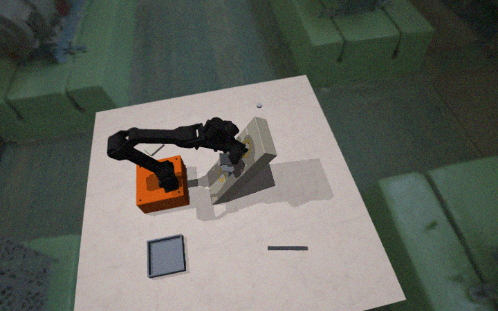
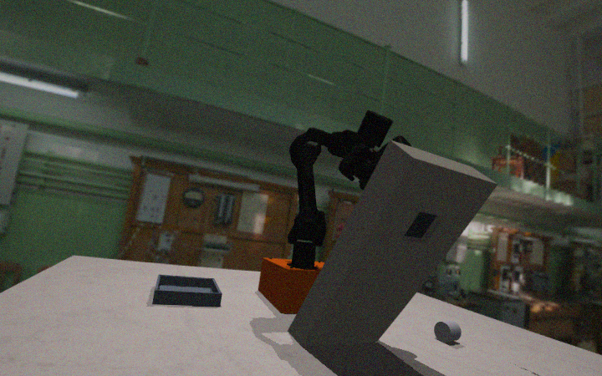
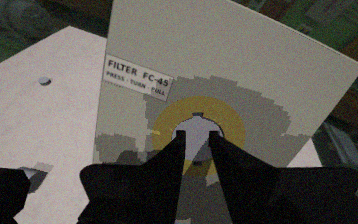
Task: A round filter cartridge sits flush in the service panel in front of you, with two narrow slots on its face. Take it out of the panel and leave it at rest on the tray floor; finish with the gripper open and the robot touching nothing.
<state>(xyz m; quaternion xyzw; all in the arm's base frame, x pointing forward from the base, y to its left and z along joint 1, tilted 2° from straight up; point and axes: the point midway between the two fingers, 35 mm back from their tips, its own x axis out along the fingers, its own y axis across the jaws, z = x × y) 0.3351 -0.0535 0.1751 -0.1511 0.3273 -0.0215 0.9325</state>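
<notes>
Right now the round grey filter cartridge is 10 mm below my gripper tip and 10 mm ahead of it. Also, from my gripper tip: grey tray (460 mm behind, 270 mm below, 210 mm to the right).
</notes>
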